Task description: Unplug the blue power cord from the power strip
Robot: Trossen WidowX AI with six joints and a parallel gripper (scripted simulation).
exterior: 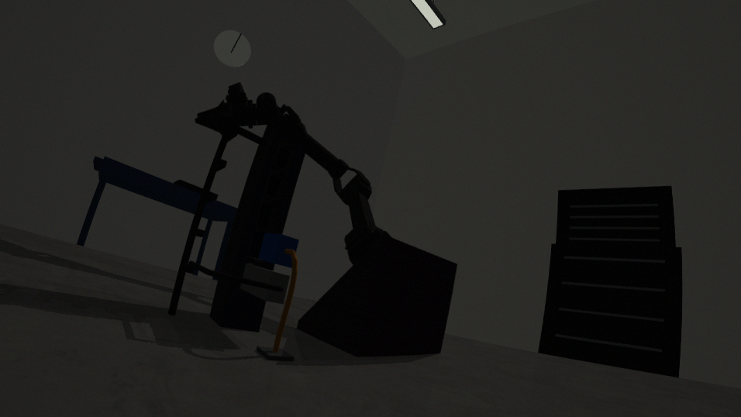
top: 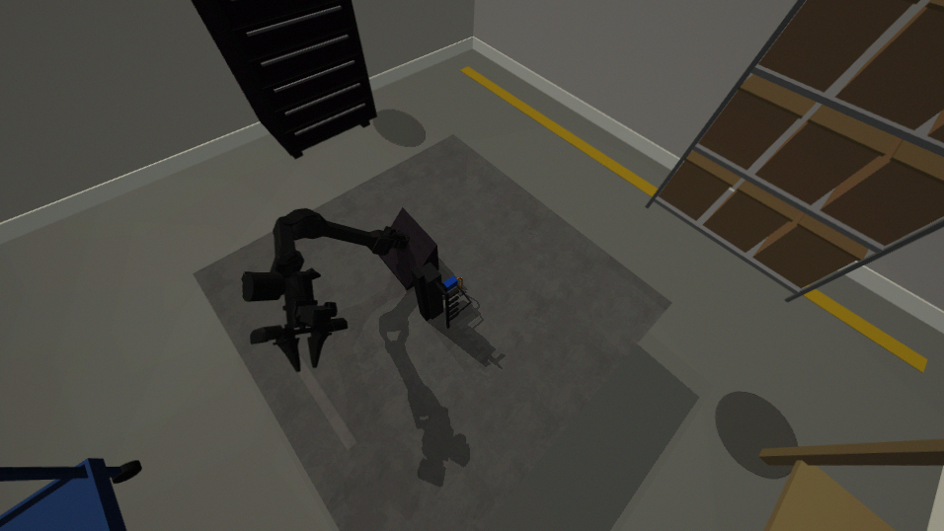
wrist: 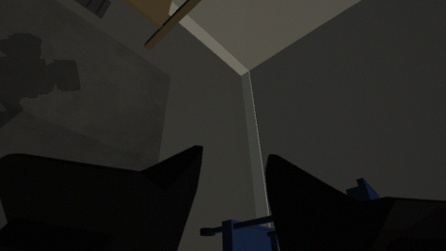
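Now: the blue plug 450 mm to the left of my gripper tip, 270 mm below it and 20 mm behind it. From my gripper tip the other things lie so: black upright block (380 mm to the left, 250 mm below, 40 mm behind).
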